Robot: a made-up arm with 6 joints. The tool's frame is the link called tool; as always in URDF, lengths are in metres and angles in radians.
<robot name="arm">
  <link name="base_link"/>
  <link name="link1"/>
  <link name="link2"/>
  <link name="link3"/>
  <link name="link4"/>
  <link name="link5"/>
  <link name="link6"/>
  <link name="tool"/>
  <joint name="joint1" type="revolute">
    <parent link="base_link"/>
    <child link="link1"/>
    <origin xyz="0 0 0.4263"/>
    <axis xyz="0 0 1"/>
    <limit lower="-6.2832" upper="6.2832" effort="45" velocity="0.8"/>
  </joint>
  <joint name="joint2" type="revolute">
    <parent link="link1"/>
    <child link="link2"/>
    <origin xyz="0 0 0" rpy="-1.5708 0 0"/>
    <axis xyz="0 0 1"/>
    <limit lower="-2.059" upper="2.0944" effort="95" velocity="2.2"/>
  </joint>
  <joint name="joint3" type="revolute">
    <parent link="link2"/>
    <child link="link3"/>
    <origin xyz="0.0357 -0.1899 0"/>
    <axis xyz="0 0 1"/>
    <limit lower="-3.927" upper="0.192" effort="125" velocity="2.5"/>
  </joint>
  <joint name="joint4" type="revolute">
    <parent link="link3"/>
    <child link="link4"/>
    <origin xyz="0.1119 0.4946 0" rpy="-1.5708 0 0"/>
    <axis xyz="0 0 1"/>
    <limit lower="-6.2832" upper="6.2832" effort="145" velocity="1.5"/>
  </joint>
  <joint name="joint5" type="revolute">
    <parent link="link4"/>
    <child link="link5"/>
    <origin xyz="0 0 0" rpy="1.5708 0 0"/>
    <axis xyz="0 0 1"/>
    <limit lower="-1.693" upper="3.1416" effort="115" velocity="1.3"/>
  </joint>
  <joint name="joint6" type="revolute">
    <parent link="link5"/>
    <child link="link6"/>
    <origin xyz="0.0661 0.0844 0" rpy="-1.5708 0 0"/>
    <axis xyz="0 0 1"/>
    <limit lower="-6.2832" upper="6.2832" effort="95" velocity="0.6"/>
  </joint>
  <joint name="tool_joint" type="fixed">
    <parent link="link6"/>
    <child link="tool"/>
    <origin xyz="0 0 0"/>
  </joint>
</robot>
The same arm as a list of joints. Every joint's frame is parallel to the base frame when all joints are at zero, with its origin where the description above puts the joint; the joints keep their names.
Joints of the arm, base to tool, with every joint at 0 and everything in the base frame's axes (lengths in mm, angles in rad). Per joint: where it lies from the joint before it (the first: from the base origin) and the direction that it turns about. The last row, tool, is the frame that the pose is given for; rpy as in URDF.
joint1: axis +z origin 0 0 426.3
joint2: axis +y origin 0 0 0
joint3: axis +y origin 35.7 0 189.9
joint4: axis -z origin 111.9 0 -494.6
joint5: axis +y origin 0 0 0
joint6: axis -z origin 66.1 0 -84.4
tool: origin 0 0 0 rpy 3.1416 0 0
Joint limits (rad, base to tool): -6.2832..6.2832 -2.059..2.0944 -3.927..0.192 -6.2832..6.2832 -1.693..3.1416 -6.2832..6.2832

